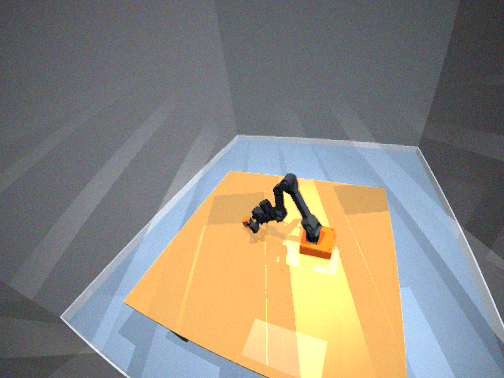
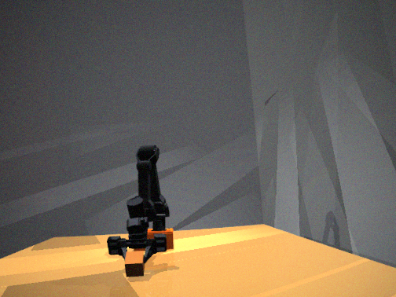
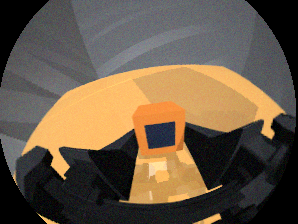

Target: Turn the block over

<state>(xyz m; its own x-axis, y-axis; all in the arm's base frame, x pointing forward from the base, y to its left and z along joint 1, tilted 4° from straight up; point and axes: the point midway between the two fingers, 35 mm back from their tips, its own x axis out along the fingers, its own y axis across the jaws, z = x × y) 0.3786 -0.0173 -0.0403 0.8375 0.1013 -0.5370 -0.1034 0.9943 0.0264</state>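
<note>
The orange-brown block lies 1 cm behind my gripper tip.
</note>
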